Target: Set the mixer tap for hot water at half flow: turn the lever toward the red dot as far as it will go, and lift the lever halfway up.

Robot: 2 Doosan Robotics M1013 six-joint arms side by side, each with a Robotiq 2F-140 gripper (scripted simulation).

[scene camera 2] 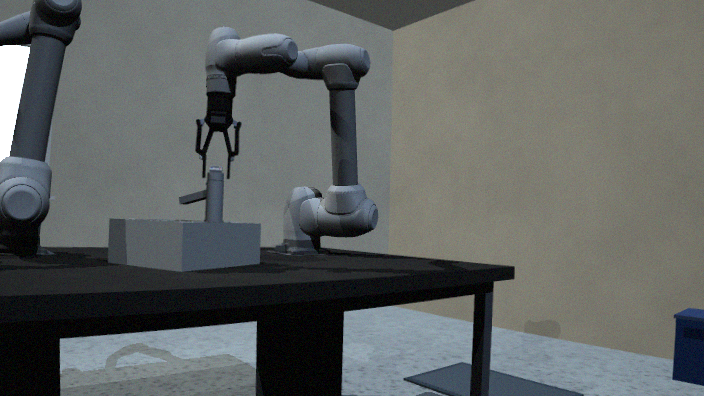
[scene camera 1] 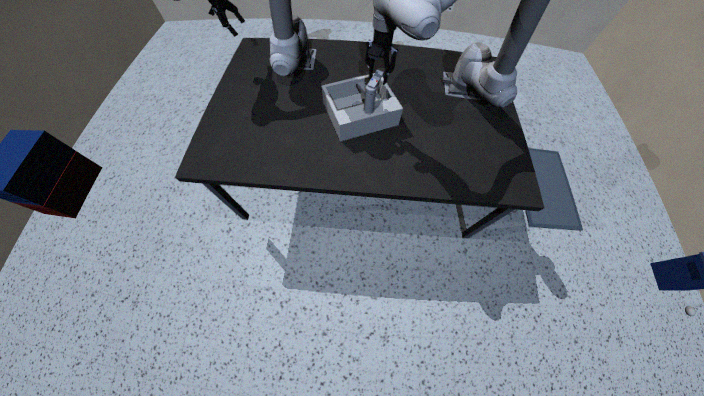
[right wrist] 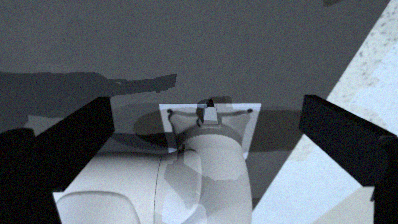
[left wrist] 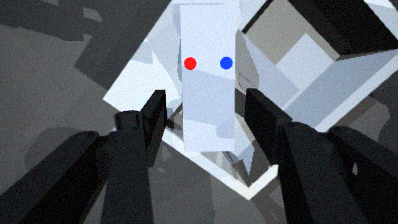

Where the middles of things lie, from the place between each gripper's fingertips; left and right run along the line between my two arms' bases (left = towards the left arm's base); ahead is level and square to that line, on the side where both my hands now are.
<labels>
I see the flat lever [left wrist: 207, 41] 30 mm ahead of my left hand and 10 mm to the right of it. Round my left hand: white basin [scene camera 1: 347, 103] (250 mm below, 80 mm to the right, 40 mm behind).
Right now my right hand is 310 mm short of the white basin, 780 mm to the right of it and 190 mm above it. The rest, counted from my right hand: flat lever 370 mm ahead, 860 mm to the left, 50 mm above.
</labels>
